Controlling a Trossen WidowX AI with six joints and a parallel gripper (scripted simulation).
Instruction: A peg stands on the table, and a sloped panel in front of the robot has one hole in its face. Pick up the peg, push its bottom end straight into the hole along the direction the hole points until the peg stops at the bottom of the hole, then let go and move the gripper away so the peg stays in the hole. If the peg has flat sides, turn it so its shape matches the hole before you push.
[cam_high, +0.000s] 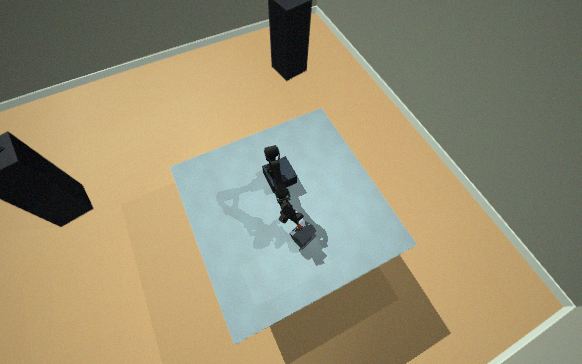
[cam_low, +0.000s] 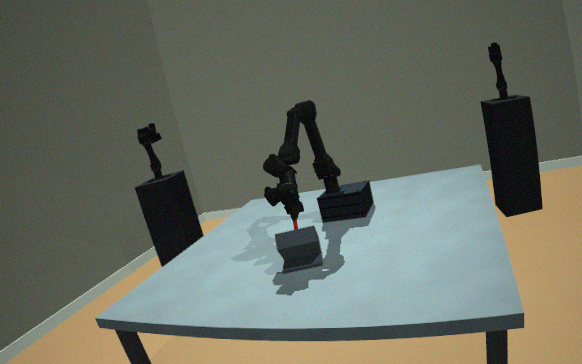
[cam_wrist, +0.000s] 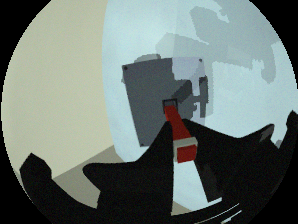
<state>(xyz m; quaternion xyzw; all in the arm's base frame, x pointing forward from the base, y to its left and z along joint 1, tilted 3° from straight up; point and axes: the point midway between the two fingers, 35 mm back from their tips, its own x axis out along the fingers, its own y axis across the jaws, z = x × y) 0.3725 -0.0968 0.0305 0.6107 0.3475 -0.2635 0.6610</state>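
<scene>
Right now the red peg is 10 mm behind my gripper tip and 10 mm above it. The rest, counted from my gripper tip: grey sloped panel block 50 mm ahead, 10 mm to the left, 60 mm below.
</scene>
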